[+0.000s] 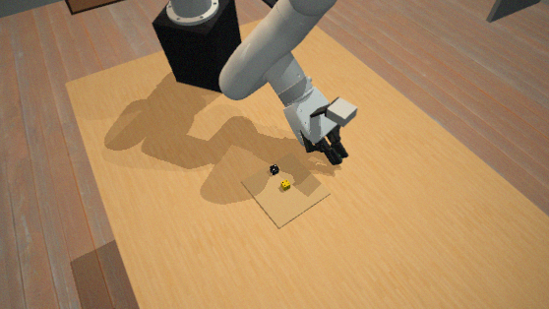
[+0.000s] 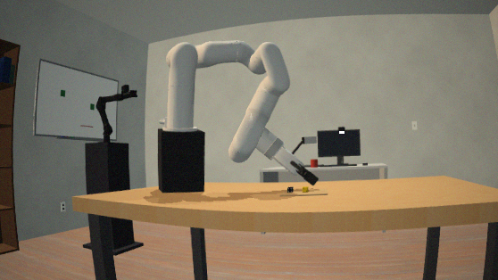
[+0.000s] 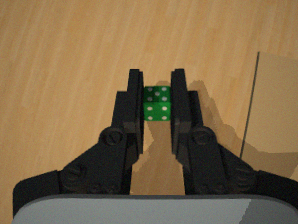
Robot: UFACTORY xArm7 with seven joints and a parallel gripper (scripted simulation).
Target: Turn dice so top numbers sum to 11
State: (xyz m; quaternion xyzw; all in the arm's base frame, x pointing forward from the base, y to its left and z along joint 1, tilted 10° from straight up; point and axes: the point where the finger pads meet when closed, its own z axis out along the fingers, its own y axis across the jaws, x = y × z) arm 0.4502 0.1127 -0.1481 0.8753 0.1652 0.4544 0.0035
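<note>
Right now my hand is 130 mm to the left of the black die, 50 mm past it and 20 mm above it. Also, from my hand: yellow die: 130 mm to the right, 20 mm below; then green die: 10 mm below, 10 mm ahead; then tan mat: 130 mm to the right, 30 mm below.
</note>
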